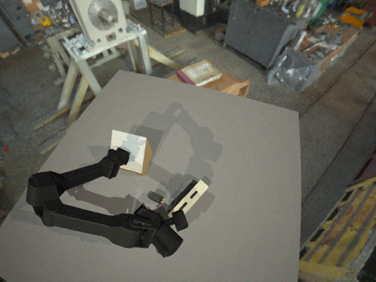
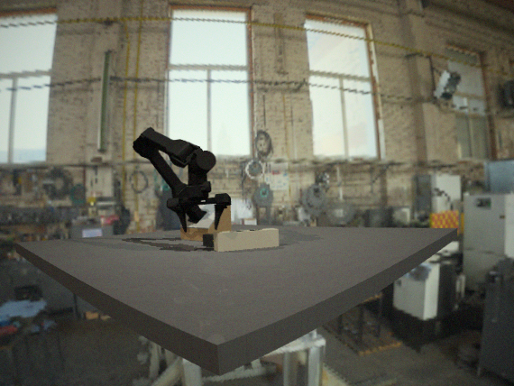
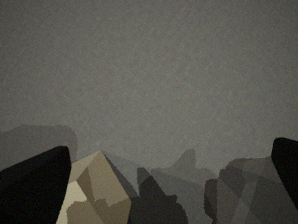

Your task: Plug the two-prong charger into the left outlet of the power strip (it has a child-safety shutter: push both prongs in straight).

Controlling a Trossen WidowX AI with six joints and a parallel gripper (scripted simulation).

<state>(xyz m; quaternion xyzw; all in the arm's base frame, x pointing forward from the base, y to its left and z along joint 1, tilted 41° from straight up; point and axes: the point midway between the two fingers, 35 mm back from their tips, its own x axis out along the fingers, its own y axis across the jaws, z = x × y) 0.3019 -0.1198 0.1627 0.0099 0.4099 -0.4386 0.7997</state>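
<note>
My gripper tip is 110 mm to the right of the black two-prong charger, 80 mm past it and 40 mm above it.
</note>
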